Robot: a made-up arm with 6 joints.
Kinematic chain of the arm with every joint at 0, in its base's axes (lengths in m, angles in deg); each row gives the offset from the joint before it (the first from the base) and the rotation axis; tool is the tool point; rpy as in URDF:
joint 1: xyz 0 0 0.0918 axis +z
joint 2: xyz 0 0 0 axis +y
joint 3: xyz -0.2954 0 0.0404 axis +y
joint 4: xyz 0.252 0 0.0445 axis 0.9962 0 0.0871
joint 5: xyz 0 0 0 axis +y
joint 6: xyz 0.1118 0 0.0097 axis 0.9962 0 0.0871
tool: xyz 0 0 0 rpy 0 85 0
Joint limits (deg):
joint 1: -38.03..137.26
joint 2: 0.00..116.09
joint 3: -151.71..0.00
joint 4: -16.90..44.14
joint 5: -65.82..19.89
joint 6: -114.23..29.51
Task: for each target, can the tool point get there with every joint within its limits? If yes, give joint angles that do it. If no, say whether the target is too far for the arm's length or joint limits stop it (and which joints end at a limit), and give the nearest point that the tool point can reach.
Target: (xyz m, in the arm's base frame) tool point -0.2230 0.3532 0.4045
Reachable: yes | joints 121.03 92.23 -88.71 35.37 7.93 -34.22
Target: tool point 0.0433 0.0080 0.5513
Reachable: yes | joints 17.19 38.67 -60.78 3.67 -46.18 -18.99
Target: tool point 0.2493 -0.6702 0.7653
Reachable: no: too far | nearest point 0.1685 -0.4530 0.5470 | short by 0.318 m
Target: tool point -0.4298 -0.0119 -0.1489
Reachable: no: joint limits stop it (at a limit: joint 1, joint 2, joint 4, joint 5) | nearest point -0.2138 0.1613 -0.0069 | short by 0.311 m
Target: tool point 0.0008 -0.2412 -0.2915
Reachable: no: joint limits stop it (at a limit: joint 1, joint 2, joint 4) | nearest point 0.1011 -0.1248 -0.0200 | short by 0.312 m
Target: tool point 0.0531 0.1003 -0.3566
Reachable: no: joint limits stop it (at a limit: joint 2) | nearest point 0.0648 0.1223 -0.0277 | short by 0.330 m
